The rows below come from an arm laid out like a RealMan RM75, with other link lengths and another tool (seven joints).
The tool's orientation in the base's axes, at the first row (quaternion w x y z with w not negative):
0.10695 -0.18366 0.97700 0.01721
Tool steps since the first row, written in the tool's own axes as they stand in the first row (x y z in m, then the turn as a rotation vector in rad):
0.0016 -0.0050 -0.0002 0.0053 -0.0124 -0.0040
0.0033 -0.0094 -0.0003 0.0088 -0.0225 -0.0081
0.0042 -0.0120 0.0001 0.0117 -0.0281 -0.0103
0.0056 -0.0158 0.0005 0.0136 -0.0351 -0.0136
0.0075 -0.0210 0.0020 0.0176 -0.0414 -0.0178
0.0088 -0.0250 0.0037 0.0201 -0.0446 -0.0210
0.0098 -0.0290 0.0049 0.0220 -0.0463 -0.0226
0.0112 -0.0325 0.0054 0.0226 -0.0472 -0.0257
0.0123 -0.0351 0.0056 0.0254 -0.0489 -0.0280
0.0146 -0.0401 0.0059 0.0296 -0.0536 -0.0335
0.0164 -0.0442 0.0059 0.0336 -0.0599 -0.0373
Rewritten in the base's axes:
0.0003 -0.0052 -0.0001 -0.0011 -0.0137 0.0028
0.0003 -0.0100 -0.0004 -0.0015 -0.0247 0.0061
0.0006 -0.0127 -0.0009 -0.0025 -0.0311 0.0077
0.0007 -0.0167 -0.0016 -0.0024 -0.0385 0.0106
0.0012 -0.0221 -0.0034 -0.0046 -0.0461 0.0138
0.0018 -0.0262 -0.0054 -0.0064 -0.0502 0.0164
0.0026 -0.0302 -0.0067 -0.0078 -0.0526 0.0176
0.0027 -0.0339 -0.0075 -0.0087 -0.0539 0.0205
0.0027 -0.0367 -0.0079 -0.0111 -0.0566 0.0222
0.0025 -0.0421 -0.0087 -0.0143 -0.0629 0.0266
0.0023 -0.0466 -0.0090 -0.0164 -0.0705 0.0295

